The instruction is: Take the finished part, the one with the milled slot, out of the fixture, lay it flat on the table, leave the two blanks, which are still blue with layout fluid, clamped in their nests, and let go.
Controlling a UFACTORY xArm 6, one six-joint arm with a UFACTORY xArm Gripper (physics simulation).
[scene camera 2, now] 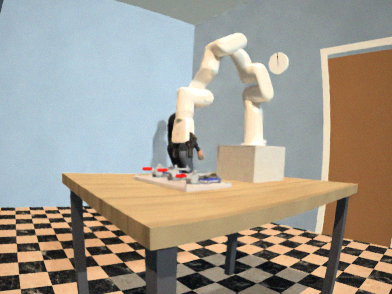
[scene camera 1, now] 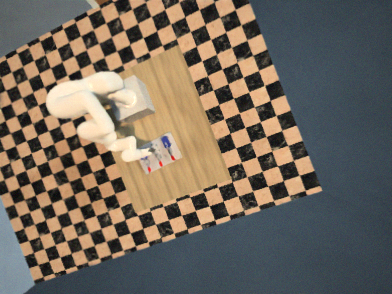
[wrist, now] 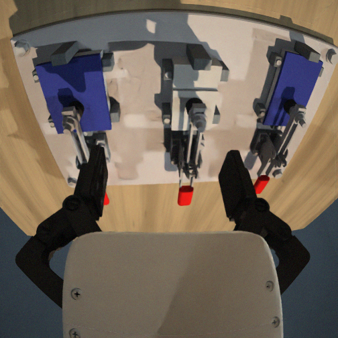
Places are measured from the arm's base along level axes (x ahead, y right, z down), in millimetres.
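Pixels of known places: gripper, fingertip midpoint: (scene camera 2: 182,158); arm's base at its link origin: (scene camera 2: 253,146) (scene camera 1: 128,99).
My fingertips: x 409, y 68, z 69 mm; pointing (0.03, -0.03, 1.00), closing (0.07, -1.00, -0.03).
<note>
For each thing: its top centre in the pictures, then the offset to it from my fingertips. "*": a spot on its surface instead.
- right blue blank at its top centre: (scene camera 1: 165,142) dx -20, dy -140, dz +71 mm
- fixture plate at a spot on its surface: (scene camera 2: 200,187) * dx +86, dy -203, dz +91 mm
The finished part (wrist: 184,75), pale grey with a slot across it, lies in the middle nest under a toggle clamp. The left blue blank (wrist: 89,85) and right blue blank (wrist: 301,75) (scene camera 1: 166,141) lie clamped in the outer nests of the fixture plate (wrist: 240,65) (scene camera 1: 177,154) (scene camera 2: 200,187). My gripper (wrist: 165,160) (scene camera 1: 151,149) is open and empty. In the wrist view its fingertips appear below the nests, one on each side of the middle clamp. In scene camera 2 it hangs above the fixture, its fingers hard to tell against dark clothing behind.
Red clamp handles (wrist: 185,195) (wrist: 261,184) (wrist: 106,199) stick out past the plate's near edge; the left one is partly hidden by a finger. The wooden table (scene camera 1: 200,155) (scene camera 2: 280,205) surrounds the plate. The robot's grey base block (scene camera 1: 142,100) (scene camera 2: 267,165) stands on it.
</note>
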